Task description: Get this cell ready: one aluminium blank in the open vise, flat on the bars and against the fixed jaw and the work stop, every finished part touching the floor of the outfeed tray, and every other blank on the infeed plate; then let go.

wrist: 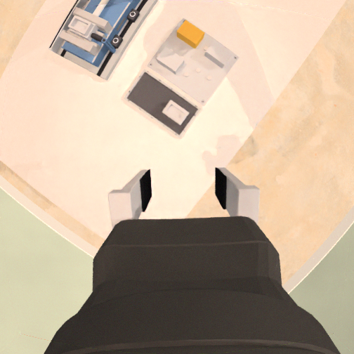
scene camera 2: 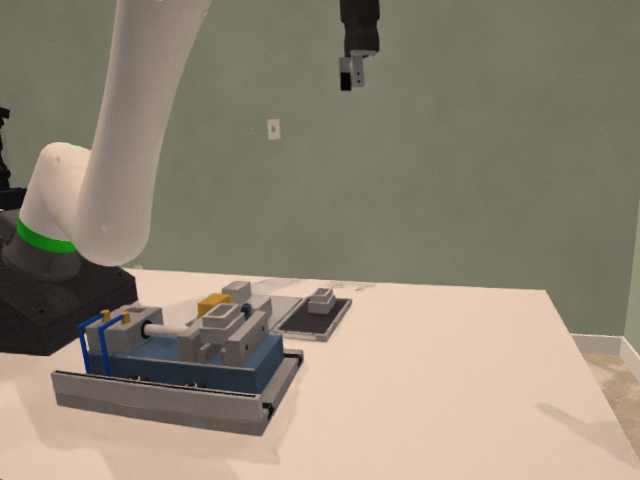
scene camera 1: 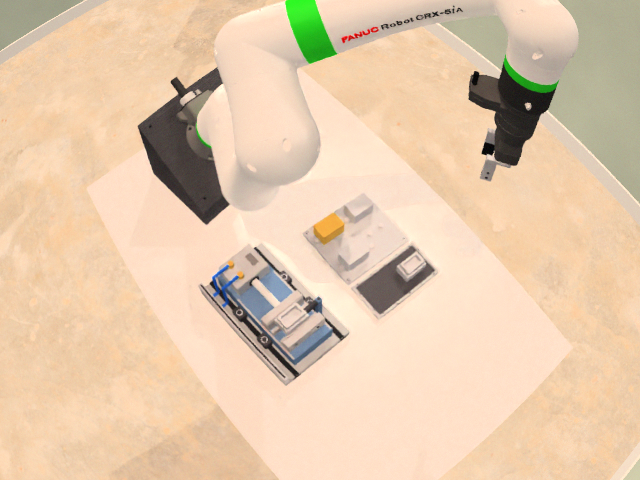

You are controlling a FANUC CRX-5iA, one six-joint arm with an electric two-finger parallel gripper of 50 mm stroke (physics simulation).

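Where they show: gripper, fingertip midpoint: (scene camera 2: pixel 351 88) (scene camera 1: pixel 486 166); arm's base, origin of the base link: (scene camera 2: pixel 41 260).
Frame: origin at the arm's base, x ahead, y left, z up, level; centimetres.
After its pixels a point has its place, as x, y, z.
A light grey part with a pocketed top (scene camera 1: pixel 292 316) {47.8, -18.2, -3.2} (scene camera 2: pixel 222 316) {48.9, -20.7, -1.7} (wrist: pixel 81 26) sits between the jaws of the blue vise (scene camera 1: pixel 253 299) {37.8, -20.5, -7.3} (scene camera 2: pixel 170 356) {41.3, -21.9, -7.3} (wrist: pixel 75 51), near the work stop (scene camera 1: pixel 317 304) {49.2, -12.4, -4.0}; its exact contacts cannot be told. Another pocketed part (scene camera 1: pixel 412 265) {55.9, 11.7, -10.6} (scene camera 2: pixel 321 301) {56.1, 9.0, -10.3} (wrist: pixel 176 112) lies upright on the dark floor of the outfeed tray (scene camera 1: pixel 379 289) {53.9, 2.7, -12.7} (scene camera 2: pixel 315 324) {56.0, 3.2, -12.7} (wrist: pixel 155 95). Two plain grey blanks, one (scene camera 1: pixel 358 208) {37.2, 13.1, -8.9} (scene camera 2: pixel 236 291) {37.9, 10.8, -9.3} (wrist: pixel 216 56) and another (scene camera 1: pixel 354 255) {45.1, 3.4, -8.9} (scene camera 2: pixel 262 305) {46.2, 2.8, -9.1} (wrist: pixel 170 62), stand on the infeed plate (scene camera 1: pixel 382 237) {45.4, 13.1, -12.5} (wrist: pixel 200 87). My gripper (scene camera 1: pixel 486 164) {62.4, 16.9, 30.2} (scene camera 2: pixel 351 82) {62.4, 16.9, 30.2} (wrist: pixel 182 181) is open and empty, high above and beyond the tray.
An orange block (scene camera 1: pixel 328 228) {36.1, 4.2, -8.9} (scene camera 2: pixel 214 304) {36.9, 2.1, -8.9} (wrist: pixel 190 33) stands on the infeed plate. Blue hoses (scene camera 1: pixel 222 281) (scene camera 2: pixel 103 341) {33.4, -24.8, -4.3} rise at the vise's cylinder end. The black robot base (scene camera 1: pixel 175 170) {1.6, -13.8, -0.7} (scene camera 2: pixel 98 304) {12.0, 0.6, -9.3} stands at the table's end. The tray adjoins the infeed plate.
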